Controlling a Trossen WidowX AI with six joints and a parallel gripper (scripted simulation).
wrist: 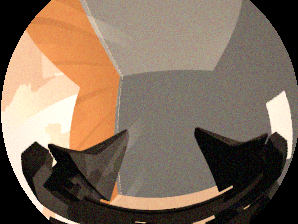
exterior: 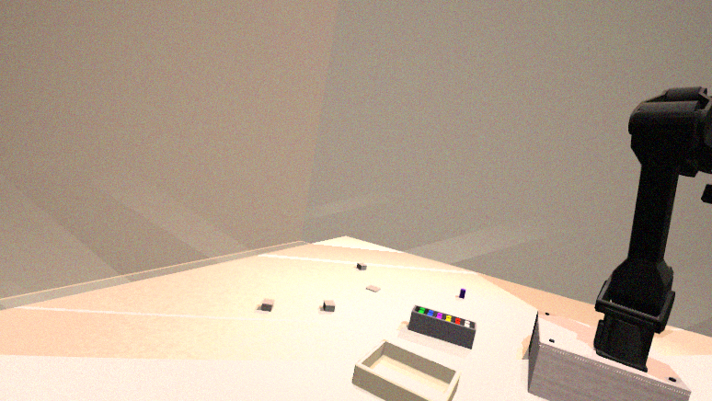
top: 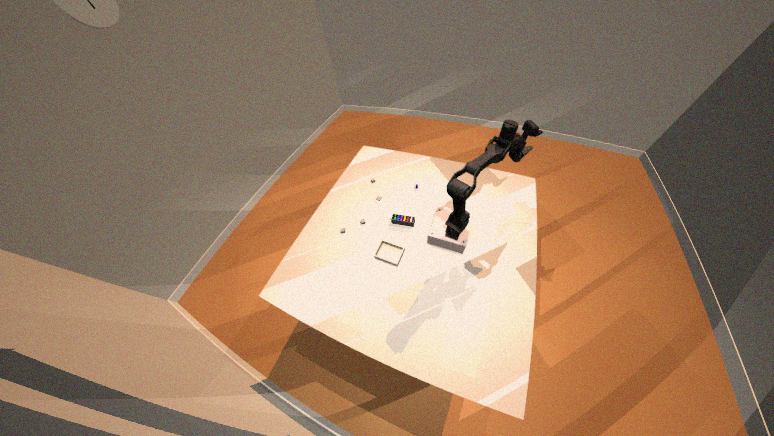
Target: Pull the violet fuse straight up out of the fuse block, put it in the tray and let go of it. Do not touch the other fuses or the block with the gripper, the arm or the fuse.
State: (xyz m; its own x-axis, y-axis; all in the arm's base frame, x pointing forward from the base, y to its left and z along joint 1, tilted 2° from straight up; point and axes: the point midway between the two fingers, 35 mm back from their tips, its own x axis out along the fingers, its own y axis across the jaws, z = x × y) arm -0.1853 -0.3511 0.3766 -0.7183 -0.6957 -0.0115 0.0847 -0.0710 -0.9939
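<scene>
My gripper tip is now 500 mm short of the violet fuse, 390 mm to the right of it and 420 mm above it. The rest, counted from my gripper tip: tray: 470 mm ahead, 600 mm to the left, 450 mm below.
</scene>
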